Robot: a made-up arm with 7 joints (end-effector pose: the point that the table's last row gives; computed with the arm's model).
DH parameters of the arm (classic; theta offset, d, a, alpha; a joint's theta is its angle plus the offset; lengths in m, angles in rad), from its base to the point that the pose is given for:
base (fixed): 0 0 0 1.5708
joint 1: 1.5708 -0.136 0 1.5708
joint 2: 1.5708 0 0 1.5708
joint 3: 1.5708 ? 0 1.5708
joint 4: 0 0 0 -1.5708
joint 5: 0 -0.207 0 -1.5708
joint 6: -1.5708 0 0 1.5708
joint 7: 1.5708 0 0 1.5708
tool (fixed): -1.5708 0 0 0
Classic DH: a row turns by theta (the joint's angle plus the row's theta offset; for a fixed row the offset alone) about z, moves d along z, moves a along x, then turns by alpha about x.
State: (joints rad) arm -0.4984 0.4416 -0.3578 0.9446 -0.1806 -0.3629 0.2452
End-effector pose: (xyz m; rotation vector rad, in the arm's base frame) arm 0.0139 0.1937 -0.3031 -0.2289 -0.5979 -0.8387
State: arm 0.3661 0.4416 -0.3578 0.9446 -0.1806 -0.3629 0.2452
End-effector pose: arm 0.2396 0.1937 -0.1861 0.1546 -1.4024 -0.9239
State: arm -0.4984 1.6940 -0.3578 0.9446 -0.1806 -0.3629 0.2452
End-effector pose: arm 0.1254 0.4006 -0.0983 0.6293 0.0124 -1.6239
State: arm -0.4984 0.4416 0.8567 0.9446 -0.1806 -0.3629 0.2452
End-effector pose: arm 0.0103 0.3614 -0.2108 0.7382 -0.8343 -0.0719
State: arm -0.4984 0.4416 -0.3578 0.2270 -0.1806 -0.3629 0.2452
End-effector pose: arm -0.1118 0.2664 -0.2967 -0.1050 0.1079 -0.6866
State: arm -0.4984 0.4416 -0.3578 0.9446 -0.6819 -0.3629 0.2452
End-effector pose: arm 0.0139 0.1937 -0.3031 -0.2078 -0.4738 -1.3385
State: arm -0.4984 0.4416 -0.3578 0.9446 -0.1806 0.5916 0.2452
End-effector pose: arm 0.0139 0.1937 -0.3031 0.1010 0.2935 -0.6283
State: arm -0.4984 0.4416 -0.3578 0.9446 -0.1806 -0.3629 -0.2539
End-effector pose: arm 0.0139 0.1937 -0.3031 0.2254 -0.7865 -0.6650
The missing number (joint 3, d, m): -0.138
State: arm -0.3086 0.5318 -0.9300 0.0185 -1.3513 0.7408 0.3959
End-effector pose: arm -0.0886 0.3083 -0.2855 0.6571 1.4882 -1.9774
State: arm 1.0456 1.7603 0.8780 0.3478 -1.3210 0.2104 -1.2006
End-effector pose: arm -0.0777 0.4524 0.0971 -2.8765 -0.3396 -1.0029
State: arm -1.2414 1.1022 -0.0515 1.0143 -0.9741 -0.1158 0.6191
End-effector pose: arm -0.0566 0.3526 -0.2048 -0.2006 0.9709 -1.7634
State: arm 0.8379 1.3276 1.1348 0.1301 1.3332 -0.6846 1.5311
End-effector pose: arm 0.0515 0.4750 -0.0311 -0.8184 2.8655 -0.2184
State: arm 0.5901 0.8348 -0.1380 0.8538 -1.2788 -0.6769 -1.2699
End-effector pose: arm 0.2396 0.3247 -0.0801 1.8249 -2.2184 -1.0343
